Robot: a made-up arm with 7 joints.
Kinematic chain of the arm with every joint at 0, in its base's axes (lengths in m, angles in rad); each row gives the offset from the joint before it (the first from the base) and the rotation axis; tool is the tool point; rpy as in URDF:
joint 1: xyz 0 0 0.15 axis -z
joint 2: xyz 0 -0.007 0.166 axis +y
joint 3: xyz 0 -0.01 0.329 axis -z
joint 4: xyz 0 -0.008 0.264 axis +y
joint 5: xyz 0 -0.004 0.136 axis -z
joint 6: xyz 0 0 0.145 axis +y
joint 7: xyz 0 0 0.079 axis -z
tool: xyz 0 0 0 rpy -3.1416 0 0
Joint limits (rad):
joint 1: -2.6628..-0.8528
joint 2: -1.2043..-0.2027
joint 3: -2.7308..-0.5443
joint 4: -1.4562..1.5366
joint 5: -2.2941..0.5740
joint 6: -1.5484..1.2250
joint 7: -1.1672..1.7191
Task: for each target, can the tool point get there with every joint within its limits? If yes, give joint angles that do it. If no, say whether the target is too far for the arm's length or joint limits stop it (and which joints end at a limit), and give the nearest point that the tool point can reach.
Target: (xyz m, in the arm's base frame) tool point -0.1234 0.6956 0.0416
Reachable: no: joint limits stop it (at a limit: joint 1, joint 2, joint 4) | nearest point -0.1412 0.2065 0.8697 | short by 0.962 m
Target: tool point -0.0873 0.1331 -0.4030
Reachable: no: joint limits stop it (at a limit: joint 1, joint 2, joint 3, joint 4) | nearest point -0.4758 -0.3776 0.2401 | short by 0.909 m
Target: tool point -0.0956 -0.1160 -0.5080
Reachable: no: joint limits stop it (at a limit: joint 2, joint 3, joint 4) | nearest point -0.3939 -0.4779 0.2294 | short by 0.874 m
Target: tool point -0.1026 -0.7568 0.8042
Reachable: yes | joints -1.6664 -1.0210 -1.3381 0.6189 -2.0428 0.4271 -0.7098
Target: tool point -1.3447 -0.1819 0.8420
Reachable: no: too far | nearest point -0.6754 -0.3318 0.6734 | short by 0.706 m
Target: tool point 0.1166 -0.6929 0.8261
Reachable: yes | joints -1.9997 -1.0309 -1.0783 0.5389 -0.4525 0.9455 -0.6440
